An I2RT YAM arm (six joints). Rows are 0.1 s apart.
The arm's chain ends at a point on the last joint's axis. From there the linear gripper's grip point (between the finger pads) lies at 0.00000 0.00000 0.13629 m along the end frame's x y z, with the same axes.
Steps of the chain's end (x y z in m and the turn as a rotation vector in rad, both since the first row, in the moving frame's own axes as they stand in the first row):
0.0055, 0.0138, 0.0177, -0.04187, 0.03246, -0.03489
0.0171, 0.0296, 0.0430, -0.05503, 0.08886, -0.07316
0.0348, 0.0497, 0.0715, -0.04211, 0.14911, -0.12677
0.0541, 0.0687, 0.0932, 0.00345, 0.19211, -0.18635
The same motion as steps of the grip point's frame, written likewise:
0.0100, 0.0194, 0.0175, -0.04187, 0.03246, -0.03489
0.0295, 0.0366, 0.0423, -0.05503, 0.08886, -0.07316
0.0553, 0.0541, 0.0699, -0.04211, 0.14911, -0.12677
0.0799, 0.0658, 0.0907, 0.00345, 0.19211, -0.18635

